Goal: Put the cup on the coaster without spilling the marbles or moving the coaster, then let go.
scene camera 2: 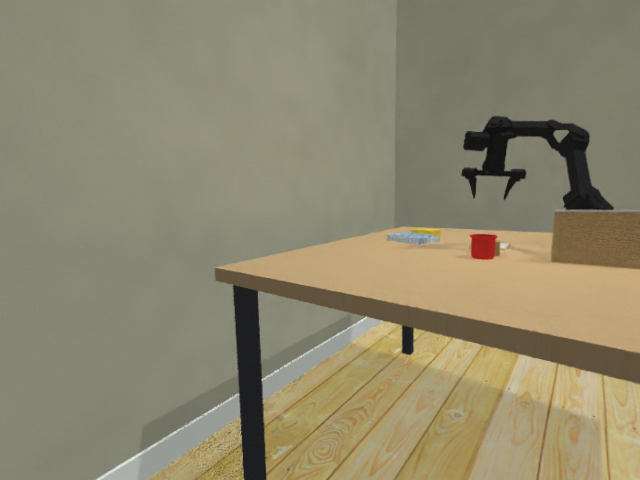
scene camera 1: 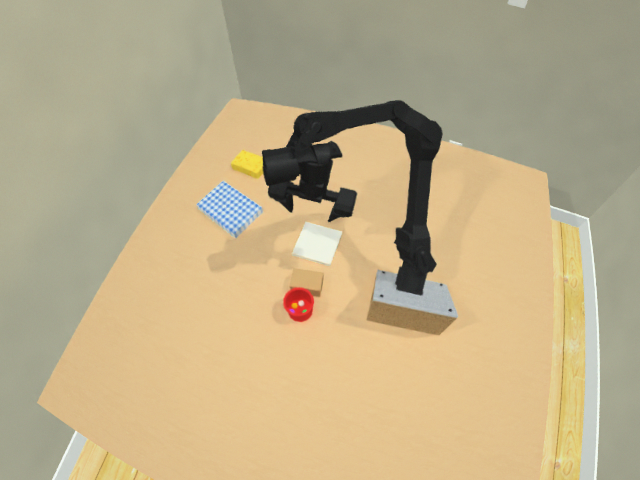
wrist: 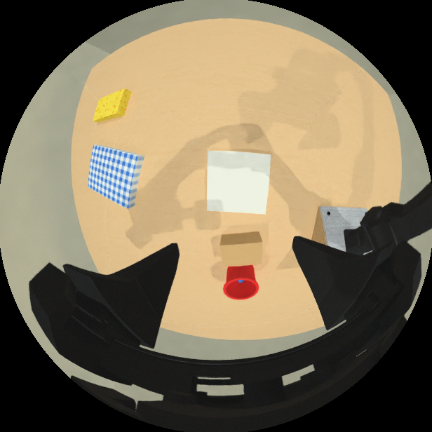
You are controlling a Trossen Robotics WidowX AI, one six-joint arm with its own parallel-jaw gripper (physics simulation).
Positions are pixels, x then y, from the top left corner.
Scene:
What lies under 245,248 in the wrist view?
A brown block.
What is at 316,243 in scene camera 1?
A white square coaster.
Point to a white square coaster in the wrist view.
At 237,181

